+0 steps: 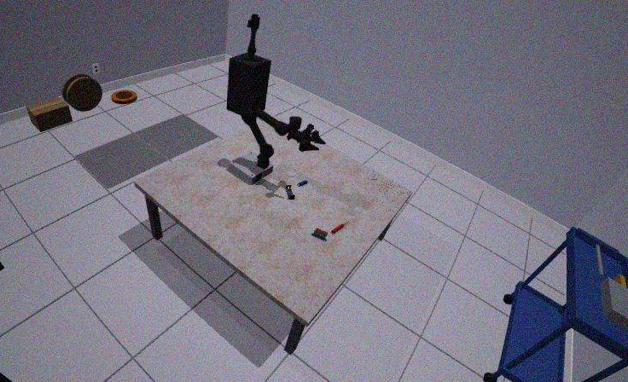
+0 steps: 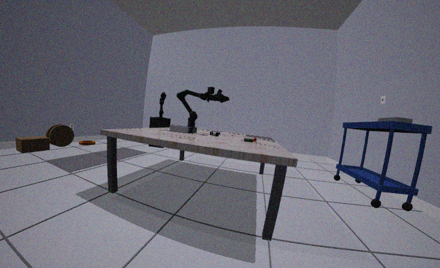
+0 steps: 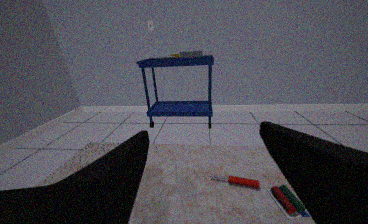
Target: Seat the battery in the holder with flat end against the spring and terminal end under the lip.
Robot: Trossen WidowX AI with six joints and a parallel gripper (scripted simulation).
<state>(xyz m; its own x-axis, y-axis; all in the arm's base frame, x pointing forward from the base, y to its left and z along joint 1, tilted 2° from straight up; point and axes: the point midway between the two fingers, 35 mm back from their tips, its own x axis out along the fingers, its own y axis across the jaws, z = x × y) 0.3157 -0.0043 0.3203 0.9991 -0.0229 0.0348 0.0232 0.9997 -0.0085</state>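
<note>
Right now the battery is 360 mm below my gripper tip, 90 mm behind it and 60 mm to the left of it. From my gripper tip the other things lie so: screwdriver: 360 mm below, 280 mm ahead, 130 mm to the right.
</note>
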